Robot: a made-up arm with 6 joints.
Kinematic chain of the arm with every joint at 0, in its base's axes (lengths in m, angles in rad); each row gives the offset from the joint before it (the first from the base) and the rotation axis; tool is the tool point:
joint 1: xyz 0 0 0.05 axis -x
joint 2: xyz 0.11 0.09 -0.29 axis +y
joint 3: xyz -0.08 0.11 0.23 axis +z
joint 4: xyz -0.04 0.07 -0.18 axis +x
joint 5: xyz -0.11 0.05 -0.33 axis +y
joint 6: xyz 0.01 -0.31 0 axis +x
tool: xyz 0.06 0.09 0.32
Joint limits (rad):
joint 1: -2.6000..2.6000
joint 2: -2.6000..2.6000
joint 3: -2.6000..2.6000
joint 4: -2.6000..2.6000
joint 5: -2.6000..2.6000
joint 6: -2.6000..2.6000
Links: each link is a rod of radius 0.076 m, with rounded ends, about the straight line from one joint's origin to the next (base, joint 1, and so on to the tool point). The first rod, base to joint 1, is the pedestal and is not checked.
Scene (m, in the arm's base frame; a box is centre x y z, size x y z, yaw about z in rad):
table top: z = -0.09
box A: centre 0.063 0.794 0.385 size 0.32 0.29 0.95 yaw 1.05
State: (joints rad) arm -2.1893 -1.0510 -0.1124 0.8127 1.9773 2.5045
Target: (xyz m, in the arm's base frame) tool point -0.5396 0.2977 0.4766
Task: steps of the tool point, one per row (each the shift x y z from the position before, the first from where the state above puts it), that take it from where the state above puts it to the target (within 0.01 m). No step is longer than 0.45 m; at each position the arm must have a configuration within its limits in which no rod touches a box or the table.
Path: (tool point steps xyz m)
1: -0.0450 -0.2876 0.2782
2: -0.0689 -0.3991 0.1249
3: -0.1227 0.2030 -0.0309
4: -0.1748 0.1560 -0.0915
5: -0.1950 0.0786 -0.1506
6: -0.1757 -0.0156 -0.1935
7: -0.1176 -0.1081 -0.2078

